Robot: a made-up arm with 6 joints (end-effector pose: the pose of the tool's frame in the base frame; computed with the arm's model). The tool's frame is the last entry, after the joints. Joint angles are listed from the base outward.
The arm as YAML. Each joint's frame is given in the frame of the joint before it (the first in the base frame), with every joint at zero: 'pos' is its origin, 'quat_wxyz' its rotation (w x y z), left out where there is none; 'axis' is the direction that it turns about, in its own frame. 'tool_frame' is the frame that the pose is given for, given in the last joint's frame.
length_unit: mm
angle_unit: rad
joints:
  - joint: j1
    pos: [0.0, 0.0, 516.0]
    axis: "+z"
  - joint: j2
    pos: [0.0, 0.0, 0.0]
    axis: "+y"
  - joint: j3
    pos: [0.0, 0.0, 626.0]
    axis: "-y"
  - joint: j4
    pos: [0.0, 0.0, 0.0]
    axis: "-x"
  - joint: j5
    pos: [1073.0, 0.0, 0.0]
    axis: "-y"
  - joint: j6
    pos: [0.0, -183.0, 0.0]
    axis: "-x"
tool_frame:
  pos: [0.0, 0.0, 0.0]
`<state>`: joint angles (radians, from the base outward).
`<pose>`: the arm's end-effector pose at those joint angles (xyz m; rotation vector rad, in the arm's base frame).
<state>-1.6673 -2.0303 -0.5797 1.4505 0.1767 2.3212</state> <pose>0.0372 0.6120 1.3254 0.7924 -1.3573 0.5186</pose>
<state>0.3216 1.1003 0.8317 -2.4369 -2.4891 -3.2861</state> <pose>1.4369 0.6257 0.4007 0.2466 -2.0948 1.1927</pose>
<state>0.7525 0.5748 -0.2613 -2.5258 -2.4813 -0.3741</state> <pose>0.6142 0.7797 0.1743 -1.1072 -1.6151 -1.3666</pose>
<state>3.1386 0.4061 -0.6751 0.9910 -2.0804 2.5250</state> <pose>-0.8867 0.1029 0.2161 1.0502 0.2550 0.8660</pose>
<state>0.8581 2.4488 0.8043 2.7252 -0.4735 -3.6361</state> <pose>0.1314 0.4080 -1.0412 0.1509 1.1916 0.0837</pose>
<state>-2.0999 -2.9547 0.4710 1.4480 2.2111 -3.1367</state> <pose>0.5336 0.9569 -0.5742 -1.6686 1.0486 -0.8614</pose>
